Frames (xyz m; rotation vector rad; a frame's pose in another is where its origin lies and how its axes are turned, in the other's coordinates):
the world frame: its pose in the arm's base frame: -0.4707 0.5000 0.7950 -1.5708 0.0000 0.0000
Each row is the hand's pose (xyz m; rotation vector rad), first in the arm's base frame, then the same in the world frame.
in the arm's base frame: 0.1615 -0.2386 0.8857 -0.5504 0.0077 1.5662
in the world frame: 0.6322 -0.0907 -0.7386 0.6910 -1.1128 1.1238
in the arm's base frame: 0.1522 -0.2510 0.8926 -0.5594 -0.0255 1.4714
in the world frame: 0.6229 -0.0976 -0.7510 0.7218 -1.0704 1.0339
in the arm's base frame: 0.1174 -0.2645 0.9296 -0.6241 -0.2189 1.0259
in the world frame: 0.5881 -0.1346 -0.7645 0.8024 -0.8909 0.5776
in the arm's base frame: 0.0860 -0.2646 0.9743 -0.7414 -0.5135 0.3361
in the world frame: 0.5567 -0.1793 -0.7646 0.7811 -0.6024 -0.1258
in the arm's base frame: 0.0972 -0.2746 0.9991 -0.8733 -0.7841 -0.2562
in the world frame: 0.5679 -0.2041 -0.7746 0.6116 -0.3668 -0.7228
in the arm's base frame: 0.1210 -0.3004 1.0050 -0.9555 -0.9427 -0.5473
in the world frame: 0.5917 -0.2100 -0.8004 0.4661 -0.2705 -1.0193
